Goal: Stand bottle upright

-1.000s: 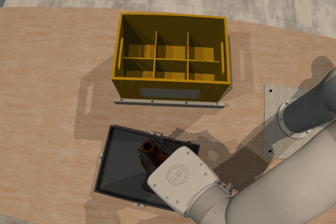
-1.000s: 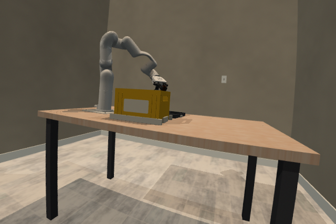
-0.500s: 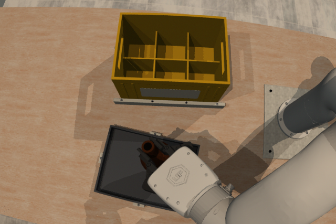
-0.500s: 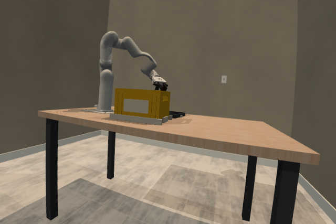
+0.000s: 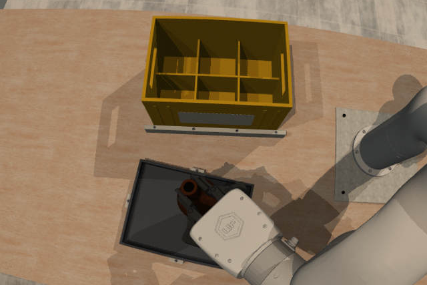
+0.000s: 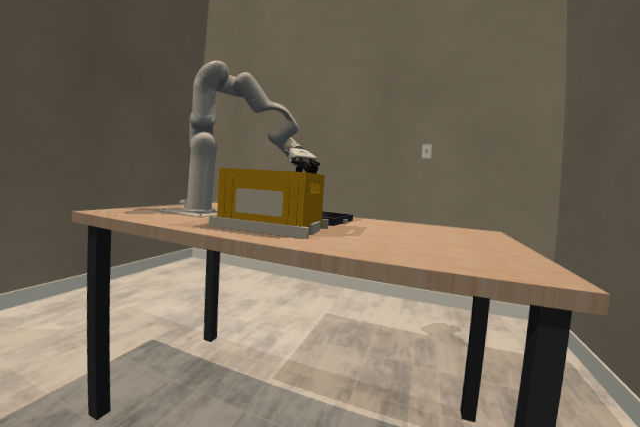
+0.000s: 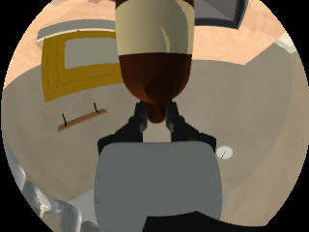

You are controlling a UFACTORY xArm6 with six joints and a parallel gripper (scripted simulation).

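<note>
The brown bottle lies 10 mm behind my hand, 10 mm to the left of it and 60 mm below it. The rest, counted from my hand: yellow crate: 60 mm behind, 250 mm to the right, 120 mm below; then dark tray: 30 mm ahead, 30 mm to the left, 190 mm below.
</note>
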